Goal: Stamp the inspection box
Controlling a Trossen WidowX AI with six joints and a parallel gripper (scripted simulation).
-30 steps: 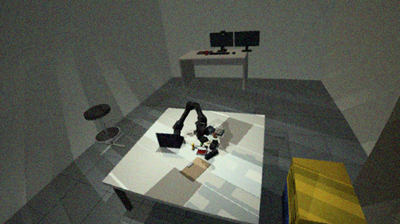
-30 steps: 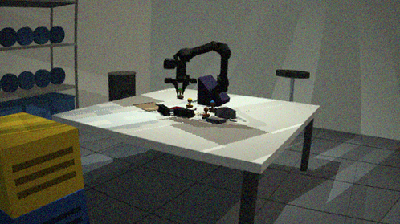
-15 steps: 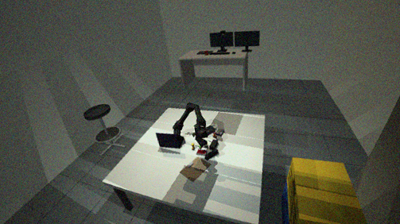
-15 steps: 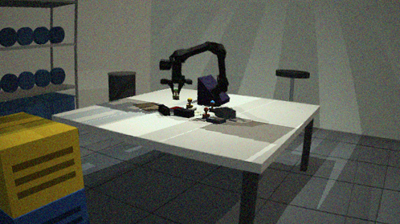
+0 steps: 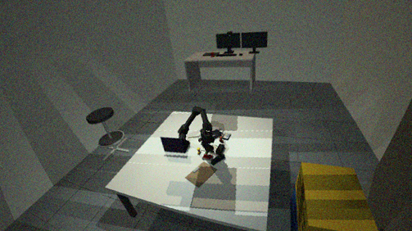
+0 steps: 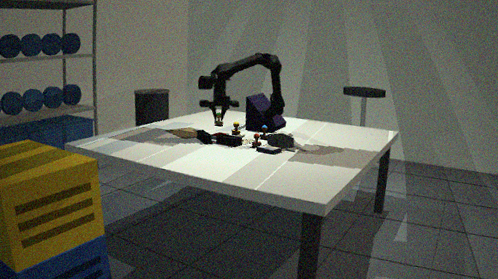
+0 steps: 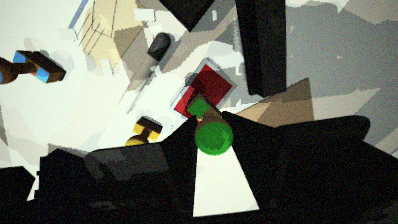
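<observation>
Now: the red ink pad 80 mm below my gripper tip. Round my gripper tip: yellow-knobbed stamp (100 mm behind, 60 mm below, 40 mm to the left); marker (90 mm to the left, 70 mm below, 10 mm behind); green stamp (right at my gripper tip).
</observation>
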